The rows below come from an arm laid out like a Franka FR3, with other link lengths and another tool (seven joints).
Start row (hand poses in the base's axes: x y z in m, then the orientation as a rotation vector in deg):
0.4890 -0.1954 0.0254 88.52 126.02 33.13
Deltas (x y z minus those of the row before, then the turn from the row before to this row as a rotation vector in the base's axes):
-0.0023 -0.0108 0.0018 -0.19 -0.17 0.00
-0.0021 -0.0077 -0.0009 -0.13 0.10 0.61
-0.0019 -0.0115 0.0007 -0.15 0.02 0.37
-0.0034 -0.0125 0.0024 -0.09 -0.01 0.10
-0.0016 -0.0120 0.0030 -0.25 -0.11 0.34
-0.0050 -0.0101 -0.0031 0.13 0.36 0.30
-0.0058 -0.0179 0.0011 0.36 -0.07 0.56
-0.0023 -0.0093 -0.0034 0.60 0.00 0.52
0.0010 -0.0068 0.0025 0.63 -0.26 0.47
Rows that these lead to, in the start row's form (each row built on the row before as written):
0.4867 -0.2062 0.0272 88.32 125.89 33.02
0.4846 -0.2139 0.0263 87.70 126.50 32.99
0.4827 -0.2254 0.0270 87.26 126.84 32.91
0.4793 -0.2379 0.0294 87.11 126.92 32.84
0.4777 -0.2499 0.0324 86.57 127.13 32.72
0.4727 -0.2600 0.0293 86.54 127.67 32.74
0.4669 -0.2779 0.0304 86.09 128.12 33.39
0.4646 -0.2872 0.0270 85.84 128.59 34.27
0.4656 -0.2940 0.0295 85.49 128.82 35.33

